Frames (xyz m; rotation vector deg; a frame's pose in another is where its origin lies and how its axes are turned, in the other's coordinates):
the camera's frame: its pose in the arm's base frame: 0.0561 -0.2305 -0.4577 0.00 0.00 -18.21
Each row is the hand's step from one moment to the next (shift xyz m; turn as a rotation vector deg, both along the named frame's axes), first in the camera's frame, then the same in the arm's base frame.
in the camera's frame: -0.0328 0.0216 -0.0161 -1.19 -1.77 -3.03
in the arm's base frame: -0.0244 0.0308 -0.0161 -1.68 -1.31 -3.03
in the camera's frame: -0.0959 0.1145 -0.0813 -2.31 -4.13 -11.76
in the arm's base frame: -0.0553 0.1387 -0.0813 -3.48 -3.20 -11.76
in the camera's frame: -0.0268 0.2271 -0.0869 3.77 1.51 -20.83
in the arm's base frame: 0.0455 0.2241 -0.0869 4.05 0.26 -20.83
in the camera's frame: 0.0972 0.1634 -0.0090 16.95 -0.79 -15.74
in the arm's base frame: 0.1434 0.1248 -0.0090 15.85 -6.05 -15.74
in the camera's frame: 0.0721 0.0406 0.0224 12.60 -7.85 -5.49
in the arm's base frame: 0.0812 0.0160 0.0224 9.52 -11.39 -5.49
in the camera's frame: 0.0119 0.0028 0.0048 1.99 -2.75 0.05
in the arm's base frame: 0.0122 -0.0011 0.0048 1.03 -3.23 0.05
